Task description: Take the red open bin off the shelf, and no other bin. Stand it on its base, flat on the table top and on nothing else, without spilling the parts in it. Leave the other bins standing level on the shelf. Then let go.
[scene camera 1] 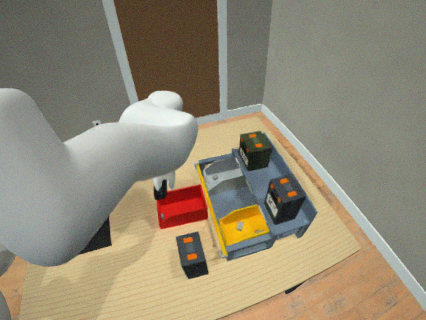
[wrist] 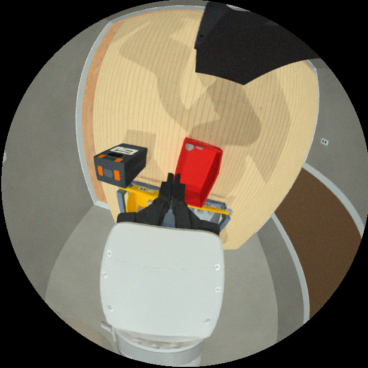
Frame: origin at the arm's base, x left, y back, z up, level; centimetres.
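Seen in the pictures: gripper, fingertip midpoint: [scene camera 1: 159, 197].
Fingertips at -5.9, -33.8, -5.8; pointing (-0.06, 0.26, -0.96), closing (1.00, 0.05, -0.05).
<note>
Pixels of each thing's top centre, then the offset from my fingertips to it, as dx, dy, dz. "*": a spot on its surface instead. Level surfaces: height alone.
- red open bin, middle of its top: [scene camera 1: 179, 201] +4.2, -5.3, -10.5
- table top, its level: dz -18.0
- yellow front rail, middle of its top: [scene camera 1: 209, 203] +0.4, -14.8, -11.5
- blue-grey shelf, surface spot: [scene camera 1: 260, 178] * +1.3, -33.9, -7.7
- yellow bin, middle of its top: [scene camera 1: 249, 221] -11.4, -24.0, -9.9
- grey bin, middle of its top: [scene camera 1: 227, 168] +11.8, -25.7, -9.9
- dark case with orange latches, middle of its top: [scene camera 1: 190, 248] -15.6, -4.2, -4.8
- green case, middle of its top: [scene camera 1: 255, 140] +10.3, -35.6, +1.7
- dark case, middle of its top: [scene camera 1: 288, 187] -12.7, -33.4, +4.2
The red open bin [scene camera 1: 182, 206] [wrist: 200, 170] stands upright on the table top [scene camera 1: 135, 270], beside the yellow front rail [scene camera 1: 212, 215] of the blue-grey shelf [scene camera 1: 260, 178]. Whether it touches the rail I cannot tell. Small round grey parts [wrist: 189, 147] lie at its low open end. My gripper [scene camera 1: 160, 195] [wrist: 174, 180] is shut and empty. In the scene view its fingertips are by the bin's back left corner; in the wrist view they overlap its left edge. The yellow bin [scene camera 1: 245, 225] [wrist: 136, 201] and the grey bin [scene camera 1: 222, 176] [wrist: 212, 214] sit on the shelf and look level.
A dark case with orange latches [scene camera 1: 192, 254] [wrist: 120, 162] stands on the table near the red bin. A green case [scene camera 1: 255, 150] and another dark case [scene camera 1: 284, 200] stand on the shelf's back part. A black block [scene camera 1: 100, 239] [wrist: 245, 45] is on the table's arm side.
</note>
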